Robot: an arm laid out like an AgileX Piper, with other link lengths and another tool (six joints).
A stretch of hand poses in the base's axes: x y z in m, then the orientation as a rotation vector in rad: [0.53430 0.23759 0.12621 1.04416 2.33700 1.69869]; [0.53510 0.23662 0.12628 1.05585 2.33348 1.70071]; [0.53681 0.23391 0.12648 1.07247 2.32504 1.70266]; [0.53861 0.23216 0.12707 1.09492 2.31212 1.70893]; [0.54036 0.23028 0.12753 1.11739 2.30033 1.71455]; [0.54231 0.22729 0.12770 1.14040 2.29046 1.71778]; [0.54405 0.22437 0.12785 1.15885 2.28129 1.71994]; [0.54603 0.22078 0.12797 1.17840 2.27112 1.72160]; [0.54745 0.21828 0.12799 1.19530 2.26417 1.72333]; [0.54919 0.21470 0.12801 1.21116 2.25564 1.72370]
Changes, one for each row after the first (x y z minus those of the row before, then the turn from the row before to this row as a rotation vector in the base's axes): [0.00080 -0.00097 0.00007 0.00334 0.00549 -0.00519]; [0.00171 -0.00271 0.00020 0.00450 0.00568 -0.00980]; [0.00180 -0.00175 0.00059 0.00877 0.00759 -0.01292]; [0.00175 -0.00188 0.00046 0.00829 0.00829 -0.01228]; [0.00195 -0.00299 0.00017 0.00662 0.00945 -0.01183]; [0.00174 -0.00292 0.00015 0.00518 0.00691 -0.01034]; [0.00198 -0.00359 0.00012 0.00515 0.00707 -0.01137]; [0.00142 -0.00250 0.00002 0.00454 0.00726 -0.00845]; [0.00174 -0.00358 0.00002 0.00360 0.00559 -0.00959]
